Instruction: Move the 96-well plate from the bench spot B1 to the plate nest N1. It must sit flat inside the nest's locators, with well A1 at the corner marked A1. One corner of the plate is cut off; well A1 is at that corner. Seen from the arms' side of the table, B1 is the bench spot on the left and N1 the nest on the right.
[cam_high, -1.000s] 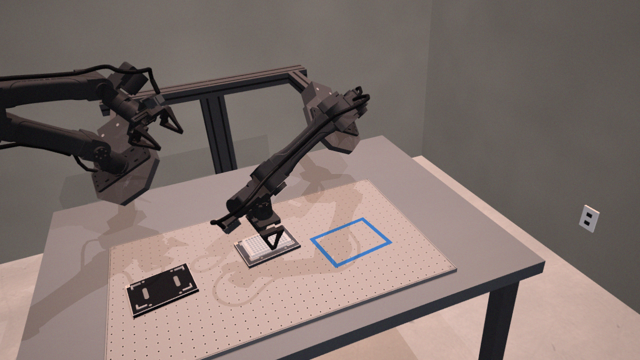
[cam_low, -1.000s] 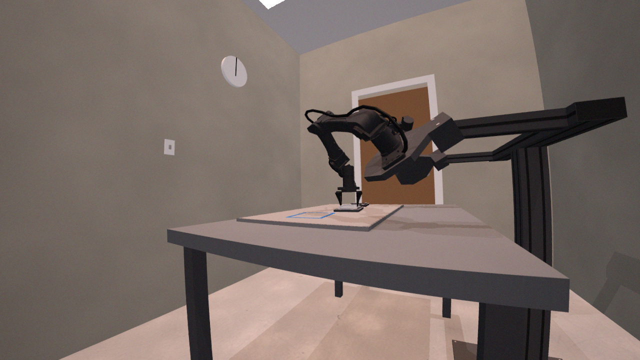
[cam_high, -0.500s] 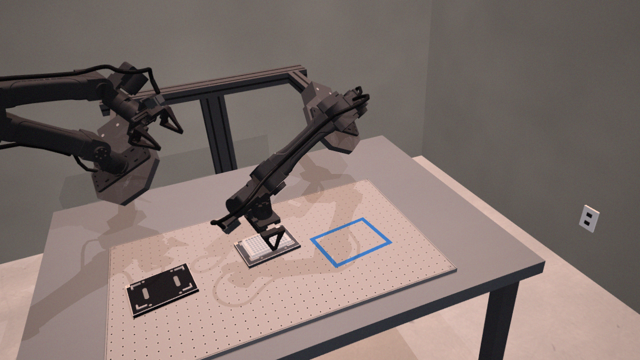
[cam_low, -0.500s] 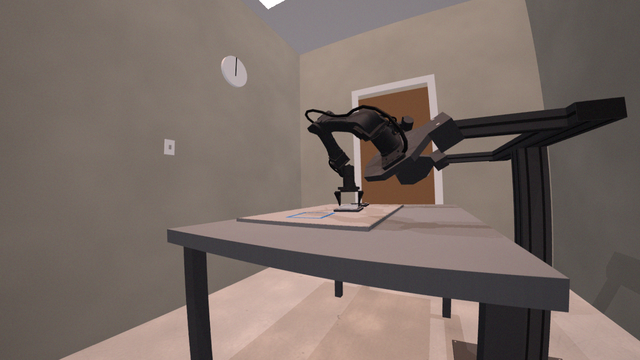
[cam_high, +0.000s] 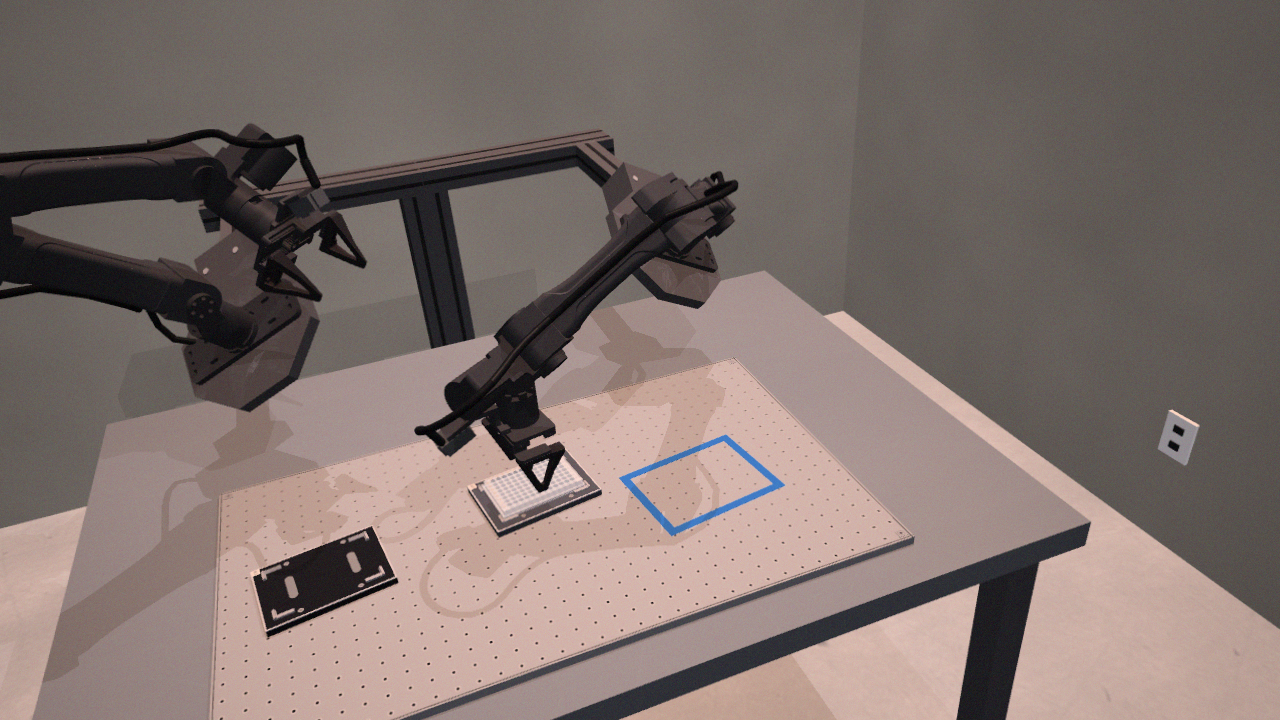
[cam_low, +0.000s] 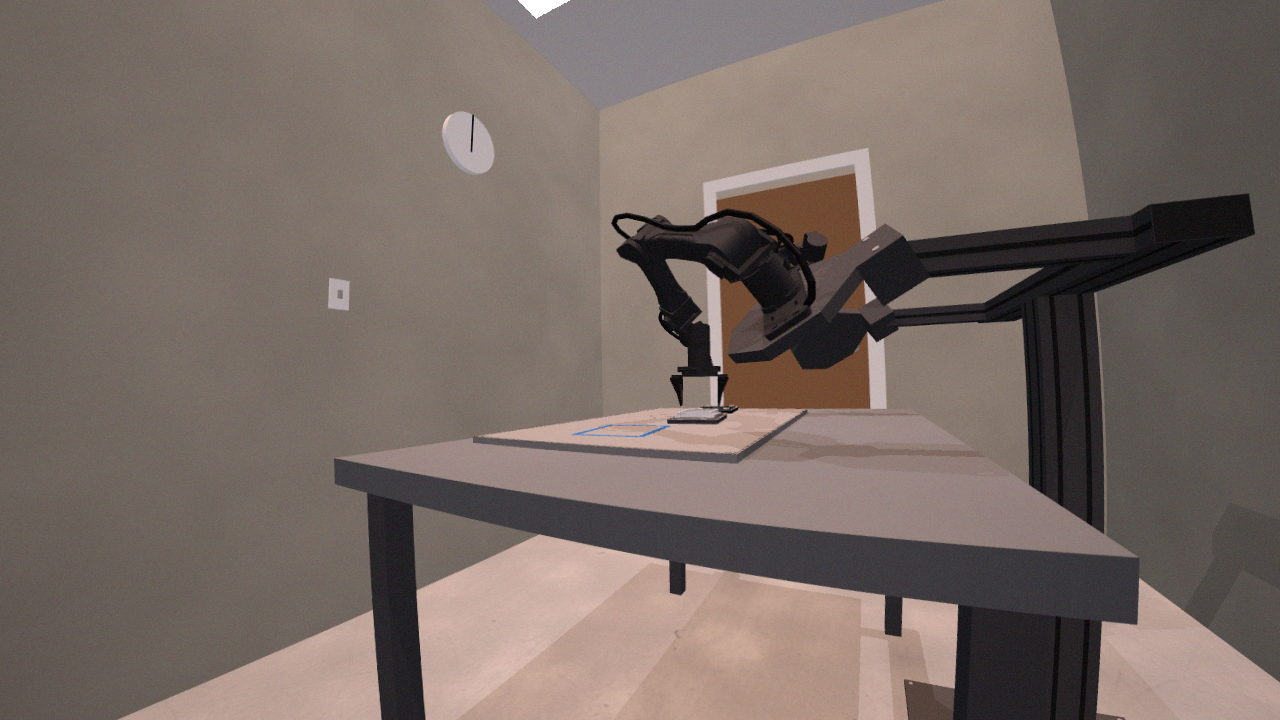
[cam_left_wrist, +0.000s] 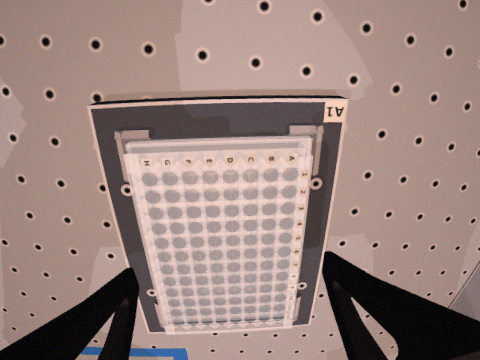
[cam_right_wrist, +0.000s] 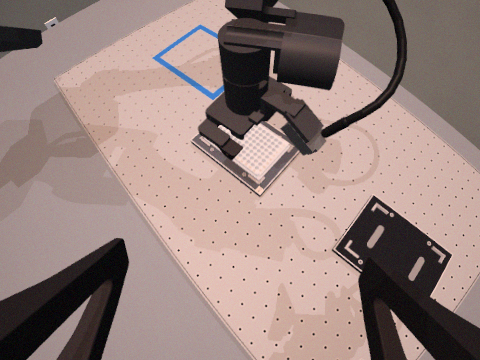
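The 96-well plate lies 3 cm below my left hand.
Right now my right hand is 31 cm above the 96-well plate, 19 cm to the right of it and 16 cm short of it.
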